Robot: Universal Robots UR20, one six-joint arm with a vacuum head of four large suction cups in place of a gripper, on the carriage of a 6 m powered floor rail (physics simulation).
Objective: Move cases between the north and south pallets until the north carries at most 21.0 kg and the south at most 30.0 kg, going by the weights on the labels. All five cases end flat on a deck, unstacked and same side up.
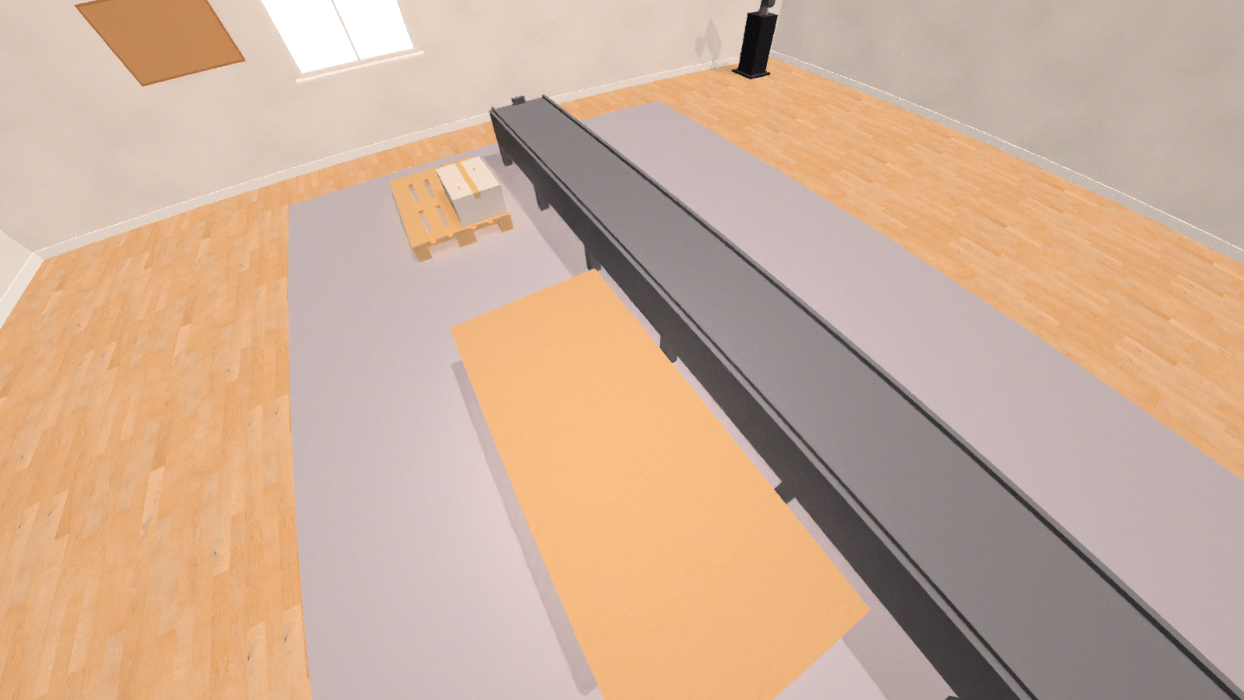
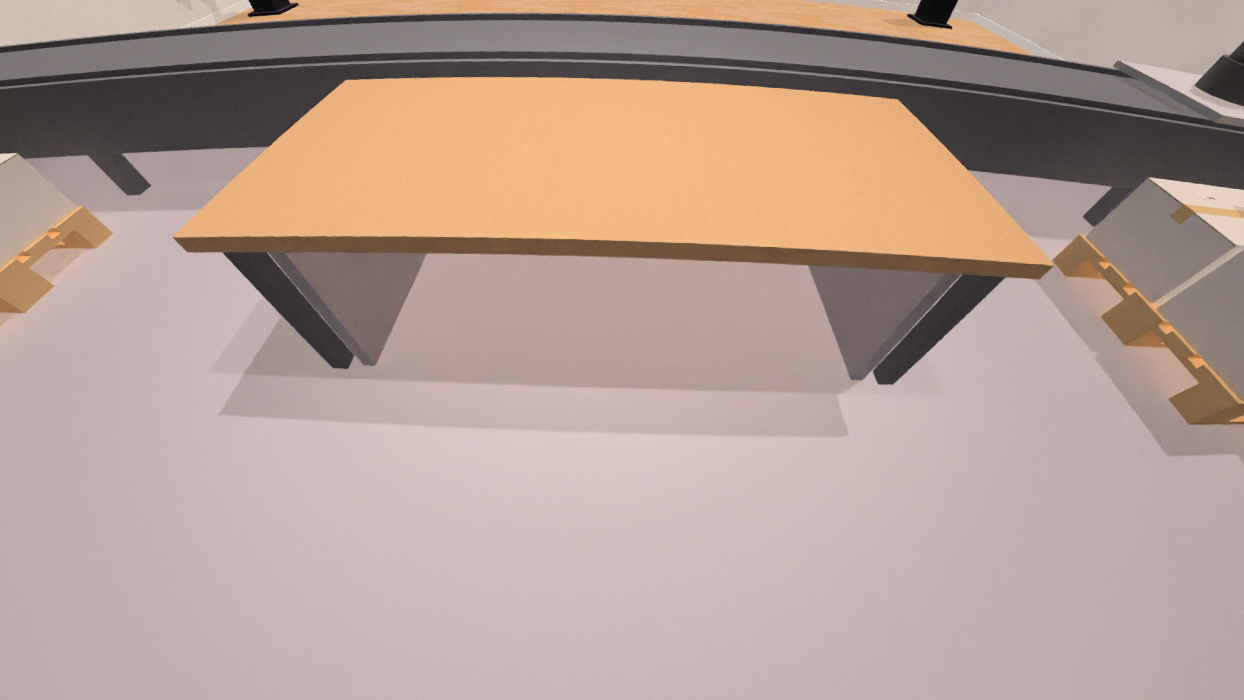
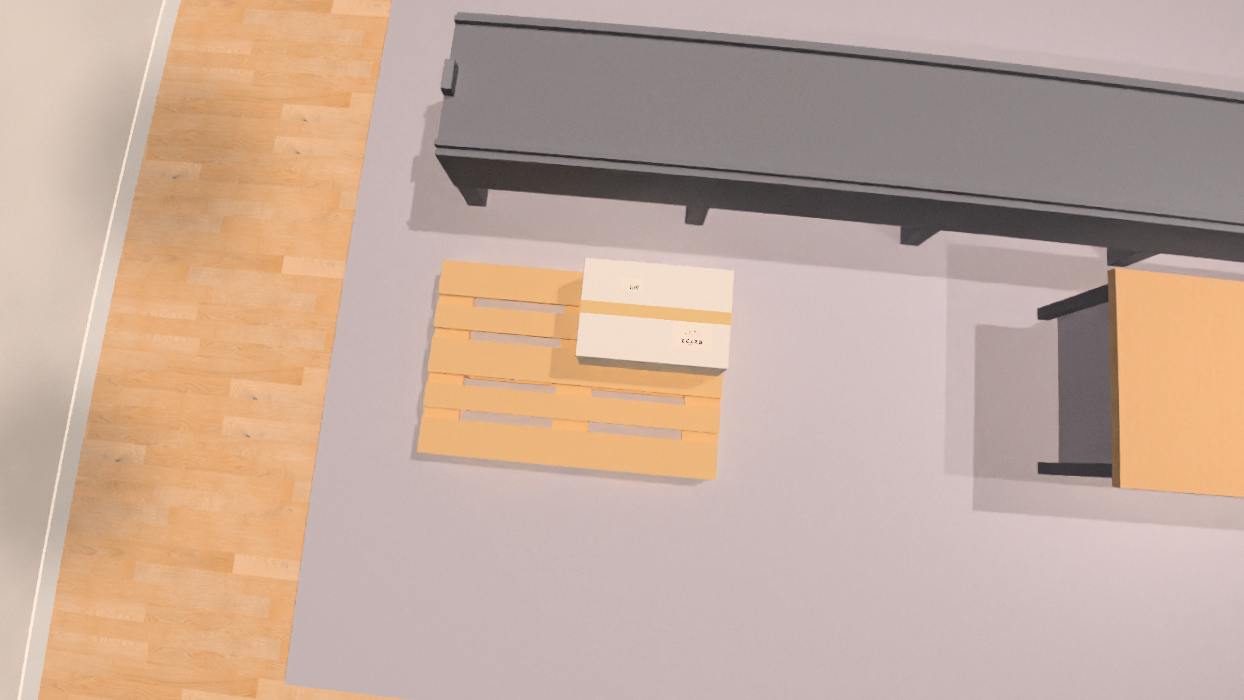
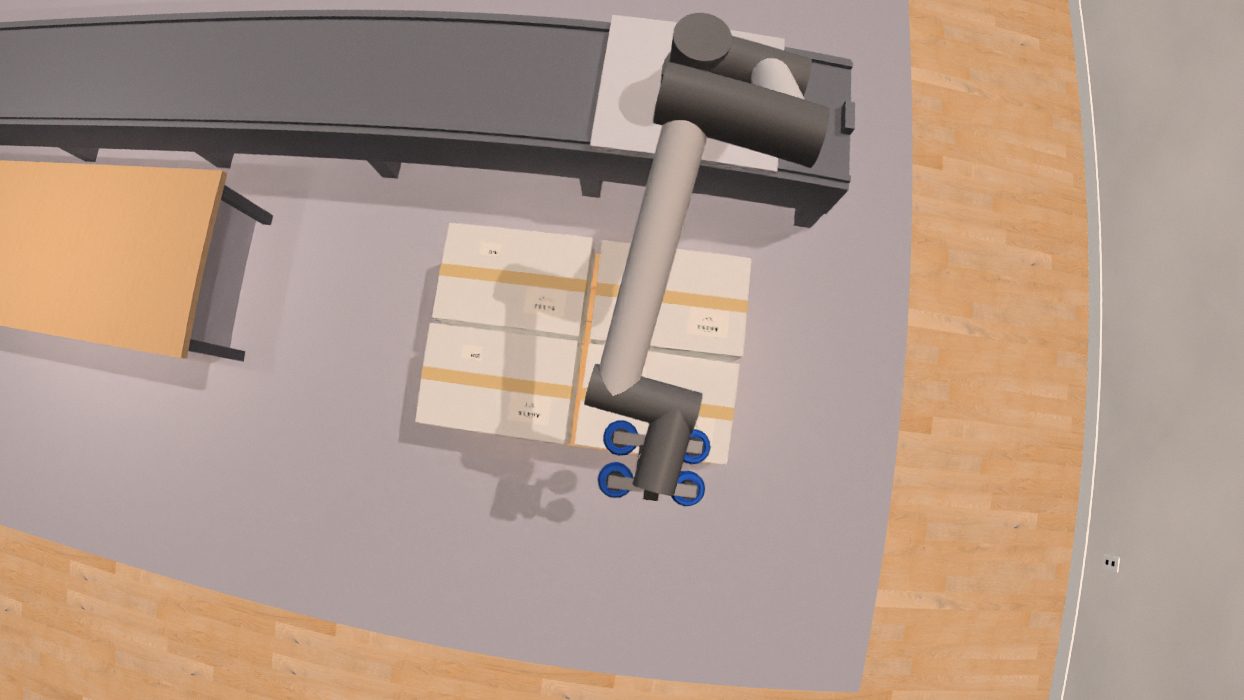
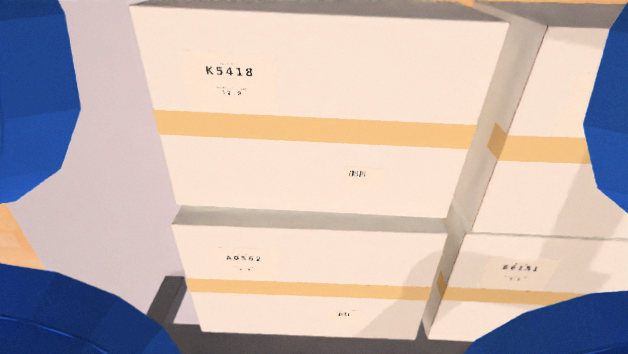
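Observation:
My vacuum head is open, holding no case, over the outer edge of the south pallet. Case K5418 lies partly below it; its weight print is blurred. Case A0562 is beside K5418 on the rail side. Case E6151 and a fourth case fill the table side. All four lie flat, unstacked; small weights are unreadable. One white case lies flat on the north pallet, at its rail-side, table-side corner.
The floor rail runs beside both pallets, with the arm's pale carriage near its south end. A wooden table stands between the pallets. The arm reaches across the south cases.

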